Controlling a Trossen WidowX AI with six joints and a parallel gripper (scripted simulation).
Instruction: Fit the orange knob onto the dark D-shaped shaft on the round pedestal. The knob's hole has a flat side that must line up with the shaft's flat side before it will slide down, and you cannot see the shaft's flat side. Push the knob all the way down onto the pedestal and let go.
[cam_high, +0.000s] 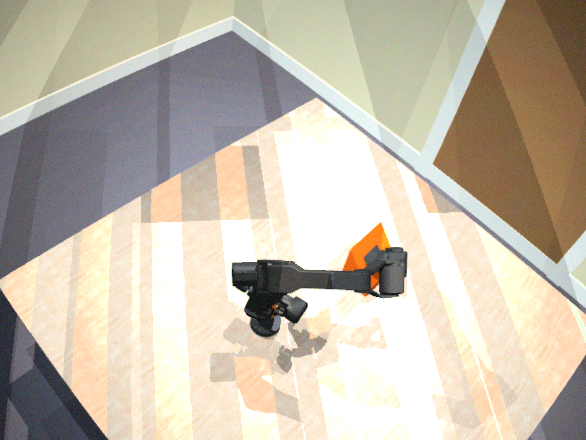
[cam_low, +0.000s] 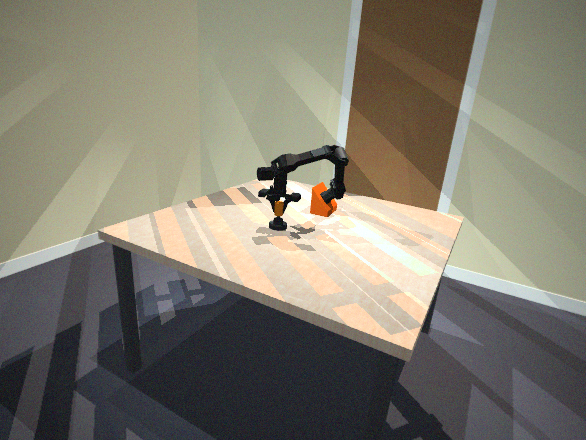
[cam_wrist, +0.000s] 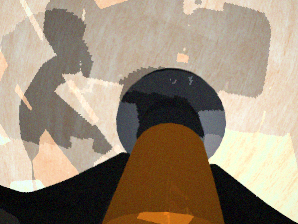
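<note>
Right now the orange knob is 2 cm above my gripper tip. Also, from my gripper tip: dark round pedestal (4 cm below).
</note>
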